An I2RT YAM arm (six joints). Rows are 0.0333 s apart.
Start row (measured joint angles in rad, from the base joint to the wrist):
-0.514 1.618 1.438 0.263 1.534 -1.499
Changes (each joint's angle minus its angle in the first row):
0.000 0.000 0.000 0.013 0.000 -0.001
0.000 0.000 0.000 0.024 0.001 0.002
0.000 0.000 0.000 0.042 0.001 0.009
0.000 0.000 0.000 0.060 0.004 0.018
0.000 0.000 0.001 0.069 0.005 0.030
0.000 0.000 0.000 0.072 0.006 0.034
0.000 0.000 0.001 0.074 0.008 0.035
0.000 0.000 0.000 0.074 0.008 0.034
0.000 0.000 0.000 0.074 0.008 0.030
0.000 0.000 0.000 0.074 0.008 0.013
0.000 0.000 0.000 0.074 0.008 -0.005
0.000 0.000 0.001 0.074 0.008 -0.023
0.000 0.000 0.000 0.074 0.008 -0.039
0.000 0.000 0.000 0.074 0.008 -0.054
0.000 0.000 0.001 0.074 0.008 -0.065
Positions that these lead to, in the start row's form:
-0.514 1.618 1.438 0.276 1.534 -1.500
-0.514 1.618 1.438 0.287 1.535 -1.497
-0.514 1.618 1.438 0.305 1.535 -1.490
-0.514 1.618 1.438 0.323 1.538 -1.481
-0.514 1.618 1.439 0.332 1.539 -1.469
-0.514 1.618 1.438 0.335 1.540 -1.465
-0.514 1.618 1.439 0.337 1.542 -1.464
-0.514 1.618 1.438 0.337 1.542 -1.465
-0.514 1.618 1.438 0.337 1.542 -1.469
-0.514 1.618 1.438 0.337 1.542 -1.486
-0.514 1.618 1.438 0.337 1.542 -1.504
-0.514 1.618 1.439 0.337 1.542 -1.522
-0.514 1.618 1.438 0.337 1.542 -1.538
-0.514 1.618 1.438 0.337 1.542 -1.553
-0.514 1.618 1.439 0.337 1.542 -1.564

